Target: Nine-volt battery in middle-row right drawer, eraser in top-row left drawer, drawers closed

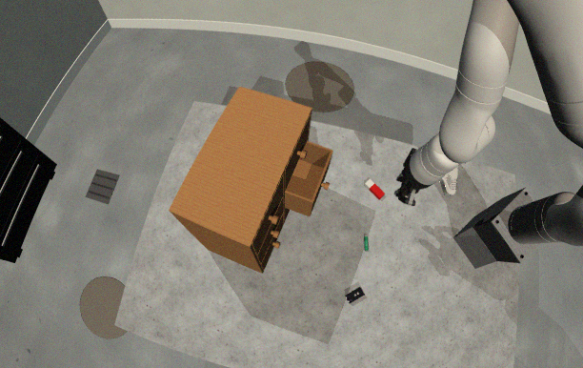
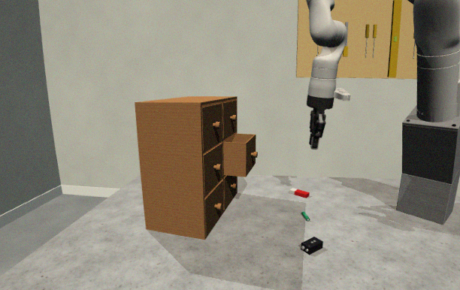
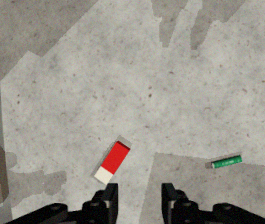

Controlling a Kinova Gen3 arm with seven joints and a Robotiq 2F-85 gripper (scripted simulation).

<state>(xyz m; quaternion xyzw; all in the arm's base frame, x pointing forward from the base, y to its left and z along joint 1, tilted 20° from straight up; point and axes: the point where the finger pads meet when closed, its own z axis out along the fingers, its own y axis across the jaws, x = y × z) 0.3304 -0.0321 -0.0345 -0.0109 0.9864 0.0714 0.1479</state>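
Now: hand 26 cm to the right of the nine-volt battery, 20 cm above it and 1 cm short of it. Also, from my hand: eraser 20 cm below, 7 cm to the right, 4 cm ahead; then small green cylinder 20 cm below, 10 cm to the left, 2 cm ahead.
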